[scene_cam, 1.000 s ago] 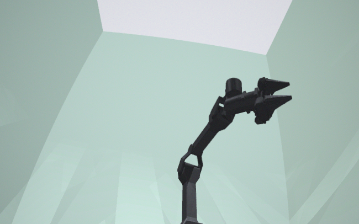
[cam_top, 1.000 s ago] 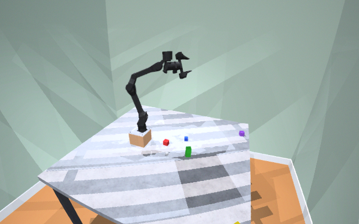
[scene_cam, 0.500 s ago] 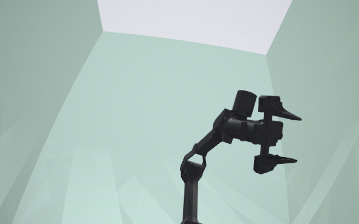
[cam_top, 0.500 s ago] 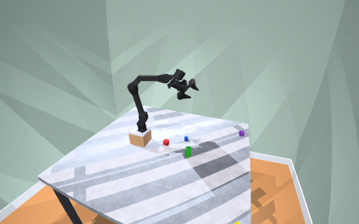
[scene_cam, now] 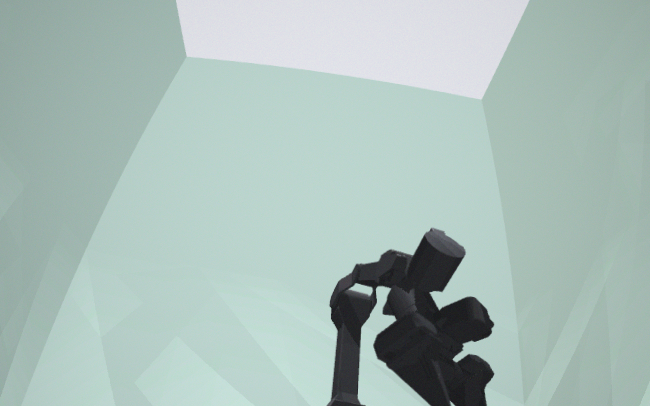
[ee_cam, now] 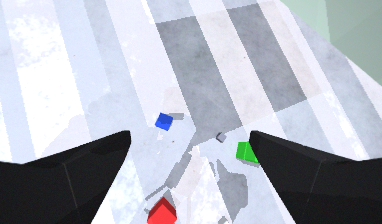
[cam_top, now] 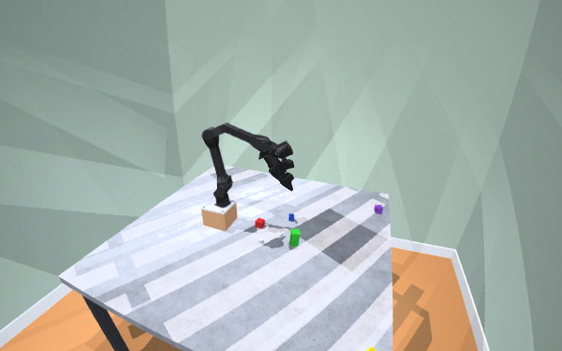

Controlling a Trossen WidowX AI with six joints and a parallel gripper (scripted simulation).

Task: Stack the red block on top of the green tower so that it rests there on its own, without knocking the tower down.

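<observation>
The red block is 11 cm behind my gripper tip, 9 cm to the right of it and 20 cm below it. From my gripper tip the other things lie so: purple block (41 cm ahead, 37 cm to the left, 20 cm below); then blue block (4 cm to the left, 20 cm below).
</observation>
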